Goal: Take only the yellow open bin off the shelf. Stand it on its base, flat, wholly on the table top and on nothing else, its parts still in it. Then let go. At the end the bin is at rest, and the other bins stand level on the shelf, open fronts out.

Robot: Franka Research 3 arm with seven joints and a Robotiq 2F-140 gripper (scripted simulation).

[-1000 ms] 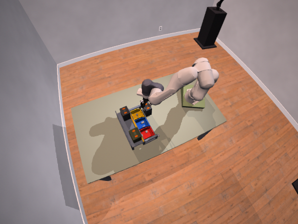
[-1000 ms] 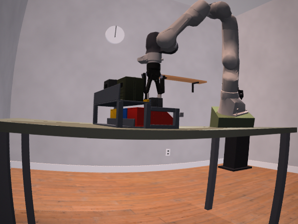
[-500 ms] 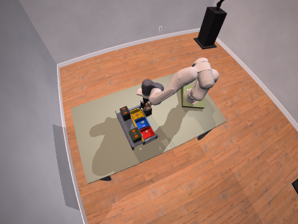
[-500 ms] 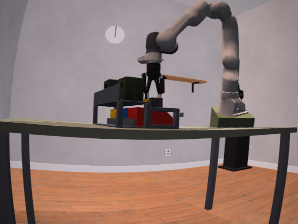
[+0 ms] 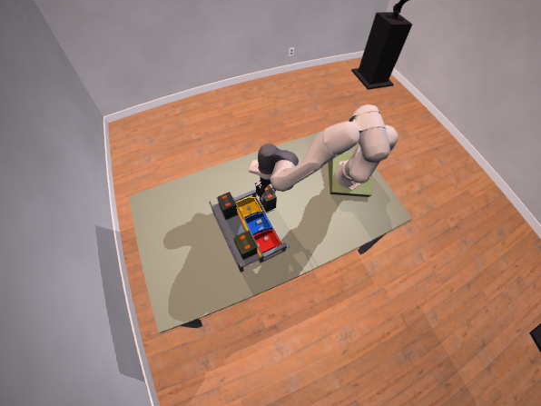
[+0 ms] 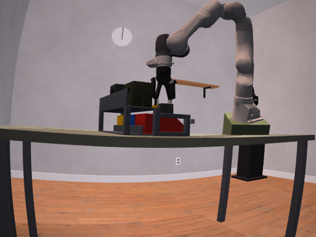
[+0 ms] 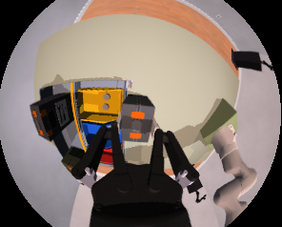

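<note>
Now: the black box 50 mm below my hand. The rest, counted from my hand: yellow bin 130 mm ahead, 10 mm to the left, 90 mm below; then red bin 100 mm ahead, 230 mm to the left, 90 mm below; then blue bin 120 mm ahead, 120 mm to the left, 90 mm below.
</note>
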